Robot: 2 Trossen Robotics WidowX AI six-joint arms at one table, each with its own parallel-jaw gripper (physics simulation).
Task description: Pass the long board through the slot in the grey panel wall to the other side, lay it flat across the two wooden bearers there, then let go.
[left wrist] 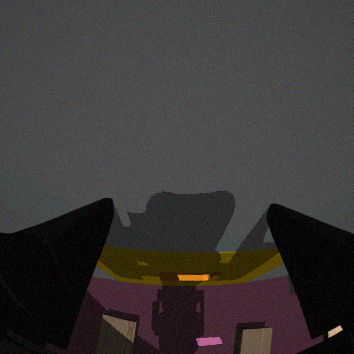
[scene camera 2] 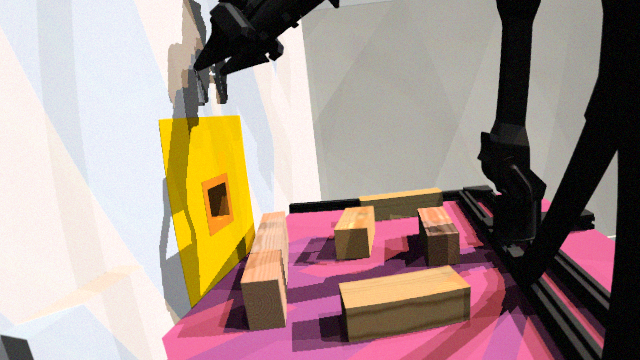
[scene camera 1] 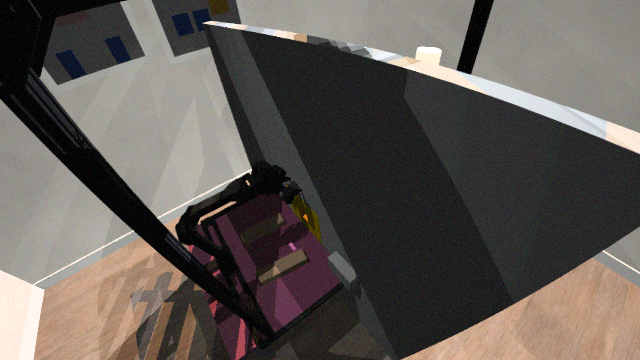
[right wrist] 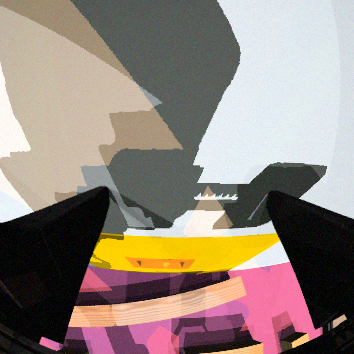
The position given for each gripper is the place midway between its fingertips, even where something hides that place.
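An orange-framed slot (scene camera 2: 216, 192) is part of the scene, together with the robot's left gripper (left wrist: 194, 210). The right gripper (scene camera 2: 209, 71) is there too, and the right wrist view also shows the gripper (right wrist: 191, 197).
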